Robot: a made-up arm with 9 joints. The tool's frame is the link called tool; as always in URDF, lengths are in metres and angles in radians. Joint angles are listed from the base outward.
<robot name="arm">
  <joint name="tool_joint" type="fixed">
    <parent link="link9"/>
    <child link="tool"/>
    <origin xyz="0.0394 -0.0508 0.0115" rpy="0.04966 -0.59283 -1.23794"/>
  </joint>
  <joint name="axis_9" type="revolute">
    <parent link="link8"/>
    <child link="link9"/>
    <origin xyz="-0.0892 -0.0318 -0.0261" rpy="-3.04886 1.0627 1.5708"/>
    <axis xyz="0 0 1"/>
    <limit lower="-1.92" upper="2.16"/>
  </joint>
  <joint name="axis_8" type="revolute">
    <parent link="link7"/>
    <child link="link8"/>
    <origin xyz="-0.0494 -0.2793 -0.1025" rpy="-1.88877 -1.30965 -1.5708"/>
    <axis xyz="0 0 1"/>
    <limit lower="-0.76" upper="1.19"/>
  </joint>
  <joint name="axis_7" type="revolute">
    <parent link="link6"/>
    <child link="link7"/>
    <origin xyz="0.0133 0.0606 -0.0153" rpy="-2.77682 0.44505 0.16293"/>
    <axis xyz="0 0 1"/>
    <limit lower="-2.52" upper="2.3"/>
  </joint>
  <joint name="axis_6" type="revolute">
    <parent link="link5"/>
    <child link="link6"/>
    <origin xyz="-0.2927 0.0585 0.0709" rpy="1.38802 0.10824 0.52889"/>
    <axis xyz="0 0 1"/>
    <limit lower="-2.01" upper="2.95"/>
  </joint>
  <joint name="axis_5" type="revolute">
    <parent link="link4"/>
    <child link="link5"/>
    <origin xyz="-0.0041 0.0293 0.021" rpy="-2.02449 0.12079 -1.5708"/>
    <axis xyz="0 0 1"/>
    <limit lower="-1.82" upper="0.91"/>
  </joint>
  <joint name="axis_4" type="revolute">
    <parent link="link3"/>
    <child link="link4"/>
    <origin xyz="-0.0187 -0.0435 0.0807" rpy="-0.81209 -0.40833 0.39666"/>
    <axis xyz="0 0 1"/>
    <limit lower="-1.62" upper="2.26"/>
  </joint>
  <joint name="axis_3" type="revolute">
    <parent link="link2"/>
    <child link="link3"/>
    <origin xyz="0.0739 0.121 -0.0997" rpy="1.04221 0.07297 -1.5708"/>
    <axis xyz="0 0 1"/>
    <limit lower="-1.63" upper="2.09"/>
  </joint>
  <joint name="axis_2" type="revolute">
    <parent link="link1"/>
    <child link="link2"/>
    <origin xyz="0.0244 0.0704 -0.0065" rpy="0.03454 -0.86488 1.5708"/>
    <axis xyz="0 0 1"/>
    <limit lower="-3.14" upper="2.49"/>
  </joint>
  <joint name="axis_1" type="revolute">
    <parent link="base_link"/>
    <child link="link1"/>
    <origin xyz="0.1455 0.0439 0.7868" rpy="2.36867 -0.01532 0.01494"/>
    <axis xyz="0 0 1"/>
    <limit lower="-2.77" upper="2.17"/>
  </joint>
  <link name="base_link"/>
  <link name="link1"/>
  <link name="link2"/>
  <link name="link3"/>
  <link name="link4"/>
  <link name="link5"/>
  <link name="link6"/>
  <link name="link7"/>
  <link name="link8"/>
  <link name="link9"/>
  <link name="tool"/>
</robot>
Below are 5 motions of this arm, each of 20 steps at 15 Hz.
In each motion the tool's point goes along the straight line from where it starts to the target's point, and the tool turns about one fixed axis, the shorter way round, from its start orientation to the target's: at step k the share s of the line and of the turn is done. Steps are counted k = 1, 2, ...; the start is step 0. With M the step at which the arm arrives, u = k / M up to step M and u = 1 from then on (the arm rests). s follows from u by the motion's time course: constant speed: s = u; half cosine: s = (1 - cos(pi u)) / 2; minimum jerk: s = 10 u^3 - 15 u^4 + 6 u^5.
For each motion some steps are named. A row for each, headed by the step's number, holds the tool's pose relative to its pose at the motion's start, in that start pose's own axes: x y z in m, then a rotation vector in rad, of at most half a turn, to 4 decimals.
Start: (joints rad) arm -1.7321 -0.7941 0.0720 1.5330 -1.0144 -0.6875 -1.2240 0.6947 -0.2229
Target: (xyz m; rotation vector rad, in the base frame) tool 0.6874 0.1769 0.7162 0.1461 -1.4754 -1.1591
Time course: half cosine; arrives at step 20
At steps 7, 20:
7: -0.0301 -0.0307 0.0320 0.2646 0.1880 0.0686
20: -0.1103 -0.1124 0.1170 0.9692 0.6888 0.2514

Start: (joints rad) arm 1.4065 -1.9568 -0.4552 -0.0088 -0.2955 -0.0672 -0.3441 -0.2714 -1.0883
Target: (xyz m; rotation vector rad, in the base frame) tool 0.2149 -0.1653 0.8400 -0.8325 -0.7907 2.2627
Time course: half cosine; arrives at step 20
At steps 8, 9, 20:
8: 0.0512 0.0329 0.0929 0.2883 0.2673 -0.3595
9: 0.0625 0.0401 0.1135 0.3520 0.3263 -0.4389
20: 0.1483 0.0952 0.2690 0.8345 0.7737 -1.0406

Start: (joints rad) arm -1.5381 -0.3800 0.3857 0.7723 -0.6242 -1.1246 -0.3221 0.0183 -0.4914
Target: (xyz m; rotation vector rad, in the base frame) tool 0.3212 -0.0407 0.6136 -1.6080 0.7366 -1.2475
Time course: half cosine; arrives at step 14
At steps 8, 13, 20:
8: -0.0866 0.0151 -0.0217 -0.1104 -0.1096 0.1832
13: -0.1398 0.0243 -0.0350 -0.1784 -0.1771 0.2960
20: -0.1416 0.0247 -0.0355 -0.1806 -0.1794 0.2997

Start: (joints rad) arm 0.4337 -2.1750 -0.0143 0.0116 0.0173 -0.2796 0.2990 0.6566 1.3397
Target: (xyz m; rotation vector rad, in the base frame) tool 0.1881 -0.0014 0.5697 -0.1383 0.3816 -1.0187
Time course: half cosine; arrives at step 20
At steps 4, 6, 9, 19, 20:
4: 0.0148 -0.0281 -0.0108 -0.0008 -0.0698 -0.1185
6: 0.0320 -0.0607 -0.0233 -0.0018 -0.1507 -0.2558
9: 0.0655 -0.1243 -0.0476 -0.0037 -0.3084 -0.5235
19: 0.1542 -0.2929 -0.1122 -0.0086 -0.7267 -1.2335
20: 0.1552 -0.2947 -0.1129 -0.0087 -0.7312 -1.2411

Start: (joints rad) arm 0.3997 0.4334 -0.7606 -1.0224 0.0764 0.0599 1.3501 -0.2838 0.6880
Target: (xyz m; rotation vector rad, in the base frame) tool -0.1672 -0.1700 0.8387 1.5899 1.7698 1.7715
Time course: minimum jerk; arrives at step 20
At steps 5, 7, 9, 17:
5: -0.0411 -0.0262 0.0227 -0.0097 0.1150 -0.0058
7: -0.0934 -0.0596 0.0515 -0.0221 0.2612 -0.0132
9: -0.1615 -0.1031 0.0890 -0.0382 0.4519 -0.0229
17: -0.3864 -0.2467 0.2130 -0.0915 1.0812 -0.0547

